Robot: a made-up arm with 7 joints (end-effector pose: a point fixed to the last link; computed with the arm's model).
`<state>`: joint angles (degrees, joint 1 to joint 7).
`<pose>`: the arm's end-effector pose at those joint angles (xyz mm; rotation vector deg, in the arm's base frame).
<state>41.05 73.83 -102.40 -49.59 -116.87 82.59 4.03</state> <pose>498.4 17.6 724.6 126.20 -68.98 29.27</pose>
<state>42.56 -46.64 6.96 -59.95 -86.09 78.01 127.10</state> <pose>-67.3 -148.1 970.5 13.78 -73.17 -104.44</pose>
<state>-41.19 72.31 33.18 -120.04 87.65 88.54 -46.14</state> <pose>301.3 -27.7 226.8 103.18 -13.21 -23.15</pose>
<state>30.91 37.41 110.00 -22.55 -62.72 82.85 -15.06</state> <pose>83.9 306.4 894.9 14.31 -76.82 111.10</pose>
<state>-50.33 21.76 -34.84 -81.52 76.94 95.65 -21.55</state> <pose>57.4 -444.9 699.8 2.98 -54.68 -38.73</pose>
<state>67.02 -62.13 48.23 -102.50 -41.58 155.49 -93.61</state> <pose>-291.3 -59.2 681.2 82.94 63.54 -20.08</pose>
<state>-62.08 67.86 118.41 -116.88 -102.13 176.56 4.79</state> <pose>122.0 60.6 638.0 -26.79 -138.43 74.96</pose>
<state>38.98 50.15 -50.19 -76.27 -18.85 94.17 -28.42</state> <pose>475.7 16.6 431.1 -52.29 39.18 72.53</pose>
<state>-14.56 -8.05 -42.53 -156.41 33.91 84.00 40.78</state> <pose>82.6 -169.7 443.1 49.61 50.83 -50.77</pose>
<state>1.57 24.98 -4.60 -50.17 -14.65 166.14 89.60</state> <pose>347.8 -7.0 819.8 5.54 -83.07 -44.98</pose>
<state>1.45 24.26 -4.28 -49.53 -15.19 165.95 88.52</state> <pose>341.1 -5.4 826.9 4.82 -84.61 -44.01</pose>
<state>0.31 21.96 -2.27 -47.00 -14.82 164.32 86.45</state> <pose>317.9 -4.8 852.4 5.65 -87.75 -43.35</pose>
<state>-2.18 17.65 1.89 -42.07 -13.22 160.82 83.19</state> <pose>268.6 -4.7 898.2 8.46 -92.96 -42.85</pose>
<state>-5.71 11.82 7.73 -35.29 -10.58 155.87 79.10</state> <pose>191.7 -2.0 951.2 12.84 -99.80 -41.57</pose>
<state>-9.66 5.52 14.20 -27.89 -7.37 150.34 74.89</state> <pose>98.1 6.5 993.8 17.75 -107.10 -38.70</pose>
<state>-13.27 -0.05 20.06 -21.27 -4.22 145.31 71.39</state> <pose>9.8 20.0 1016.6 22.14 -113.42 -34.51</pose>
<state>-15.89 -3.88 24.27 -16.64 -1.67 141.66 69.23</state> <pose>-52.3 32.6 1023.7 25.40 -117.41 -30.52</pose>
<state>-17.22 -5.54 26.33 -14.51 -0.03 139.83 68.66</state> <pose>-79.6 38.8 1024.7 27.60 -118.61 -28.38</pose>
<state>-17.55 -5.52 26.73 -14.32 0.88 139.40 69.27</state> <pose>-80.3 38.3 1025.2 29.13 -117.67 -28.20</pose>
